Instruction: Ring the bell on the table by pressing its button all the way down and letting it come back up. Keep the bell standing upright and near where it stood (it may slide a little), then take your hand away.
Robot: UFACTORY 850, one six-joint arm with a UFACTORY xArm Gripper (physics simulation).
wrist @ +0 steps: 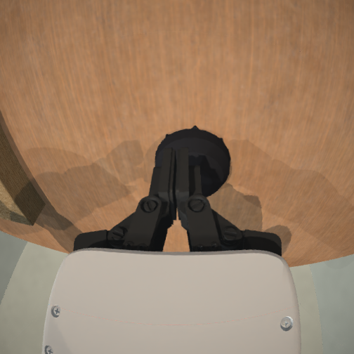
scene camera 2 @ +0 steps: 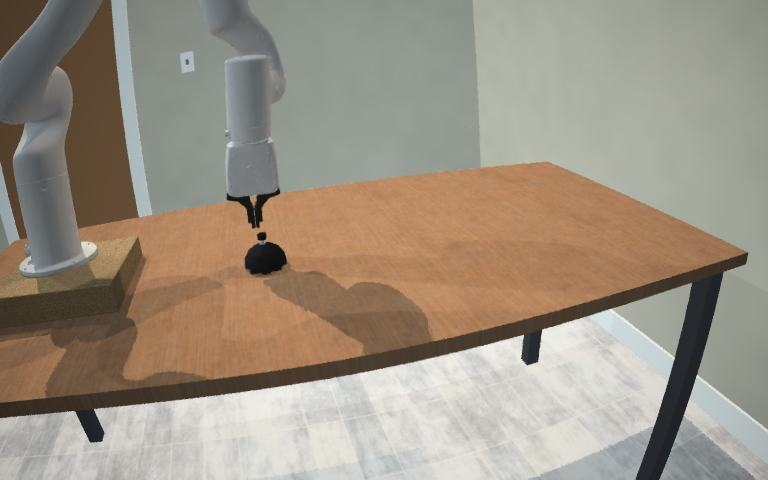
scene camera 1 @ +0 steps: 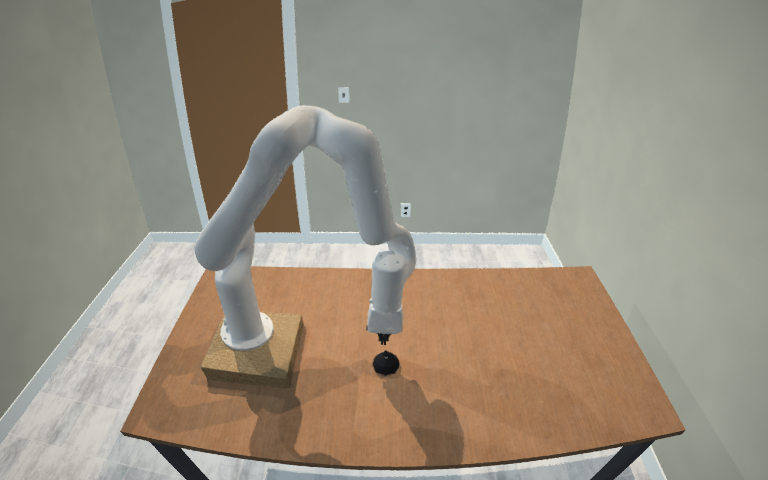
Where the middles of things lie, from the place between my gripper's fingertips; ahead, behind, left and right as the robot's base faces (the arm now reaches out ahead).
I see the black dome-shaped bell (scene camera 2: pixel 264 258) 10 mm ahead of my hand, 40 mm to the right of it and 40 mm below it.
